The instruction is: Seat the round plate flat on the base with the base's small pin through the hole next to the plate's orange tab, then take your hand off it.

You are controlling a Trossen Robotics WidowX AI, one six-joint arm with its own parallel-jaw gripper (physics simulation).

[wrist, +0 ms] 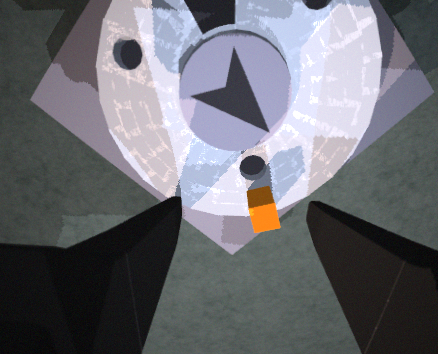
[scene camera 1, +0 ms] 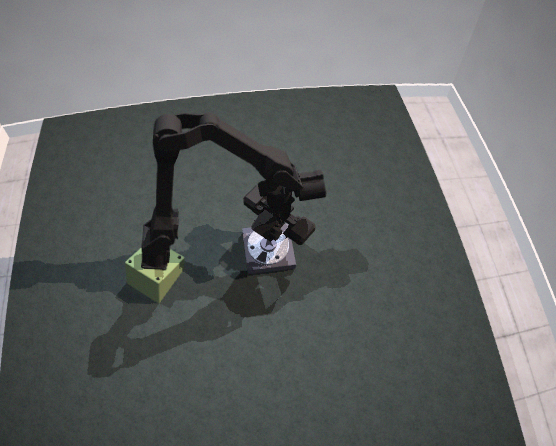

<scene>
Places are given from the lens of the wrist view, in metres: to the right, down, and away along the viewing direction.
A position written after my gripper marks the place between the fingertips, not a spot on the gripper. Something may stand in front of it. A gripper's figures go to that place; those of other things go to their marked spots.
my gripper (wrist: 244, 208): 0.01, 0.01, 0.11
white round plate (wrist: 334, 61): 0.04, -0.04, 0.08
square grey base (wrist: 68, 92): -0.06, -0.04, 0.10
raised round hub (wrist: 235, 91): 0.01, -0.03, 0.08
The marked spots on the raised round hub and the square grey base are 0.07 m apart.
</scene>
